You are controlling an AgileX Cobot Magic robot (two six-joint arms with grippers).
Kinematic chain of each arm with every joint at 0, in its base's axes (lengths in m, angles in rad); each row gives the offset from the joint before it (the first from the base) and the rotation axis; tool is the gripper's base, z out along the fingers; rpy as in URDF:
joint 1: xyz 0 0 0.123 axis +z
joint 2: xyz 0 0 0 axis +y
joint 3: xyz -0.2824 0 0.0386 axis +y
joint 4: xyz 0.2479 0 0.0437 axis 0.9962 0 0.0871
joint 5: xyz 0 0 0 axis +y
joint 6: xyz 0.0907 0 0.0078 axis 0.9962 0 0.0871
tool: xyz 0 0 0 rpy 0 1.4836 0
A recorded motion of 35 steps. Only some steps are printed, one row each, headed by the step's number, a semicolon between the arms.
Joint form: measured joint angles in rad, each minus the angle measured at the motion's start. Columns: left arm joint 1, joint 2, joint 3, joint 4, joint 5, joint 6; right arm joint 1, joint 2, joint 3, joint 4, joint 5, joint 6.
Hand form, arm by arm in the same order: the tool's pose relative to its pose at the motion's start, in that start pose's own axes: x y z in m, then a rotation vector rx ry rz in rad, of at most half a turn. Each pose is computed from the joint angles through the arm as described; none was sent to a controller.
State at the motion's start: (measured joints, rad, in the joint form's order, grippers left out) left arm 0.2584 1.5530 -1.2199 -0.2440 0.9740 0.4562; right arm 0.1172 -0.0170 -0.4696 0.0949 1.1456 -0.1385
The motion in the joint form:
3: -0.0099 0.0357 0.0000 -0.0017 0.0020 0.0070; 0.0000 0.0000 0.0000 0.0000 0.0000 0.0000
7: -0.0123 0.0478 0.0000 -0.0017 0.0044 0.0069; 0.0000 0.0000 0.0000 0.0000 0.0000 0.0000
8: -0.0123 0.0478 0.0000 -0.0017 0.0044 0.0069; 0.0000 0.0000 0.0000 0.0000 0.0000 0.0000
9: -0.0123 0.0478 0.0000 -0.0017 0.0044 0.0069; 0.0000 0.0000 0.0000 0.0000 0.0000 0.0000
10: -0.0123 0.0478 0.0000 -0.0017 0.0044 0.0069; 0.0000 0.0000 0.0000 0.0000 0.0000 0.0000
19: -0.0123 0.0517 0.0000 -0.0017 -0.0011 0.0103; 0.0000 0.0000 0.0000 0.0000 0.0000 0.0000
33: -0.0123 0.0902 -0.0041 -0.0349 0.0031 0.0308; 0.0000 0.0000 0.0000 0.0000 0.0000 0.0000
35: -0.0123 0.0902 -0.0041 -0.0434 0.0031 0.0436; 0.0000 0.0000 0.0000 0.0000 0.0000 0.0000
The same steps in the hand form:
3: -0.0010 -0.0005 0.0128 0.0169 0.0351 0.0080; 0.0000 0.0000 0.0000 0.0000 0.0000 0.0000
7: -0.0010 -0.0004 0.0171 0.0226 0.0487 0.0077; 0.0000 0.0000 0.0000 0.0000 0.0000 0.0000
8: -0.0010 -0.0004 0.0171 0.0226 0.0487 0.0077; 0.0000 0.0000 0.0000 0.0000 0.0000 0.0000
9: -0.0010 -0.0004 0.0171 0.0226 0.0487 0.0077; 0.0000 0.0000 0.0000 0.0000 0.0000 0.0000
10: -0.0010 -0.0004 0.0171 0.0226 0.0487 0.0077; 0.0000 0.0000 0.0000 0.0000 0.0000 0.0000
19: -0.0014 0.0001 0.0185 0.0214 0.0474 0.0103; 0.0000 0.0000 0.0000 0.0000 0.0000 0.0000
33: -0.0028 0.0005 0.0309 0.0583 0.0705 0.0042; 0.0000 0.0000 0.0000 0.0000 0.0000 0.0000
35: -0.0031 -0.0001 0.0309 0.0648 0.0670 0.0119; 0.0000 0.0000 0.0000 0.0000 0.0000 0.0000

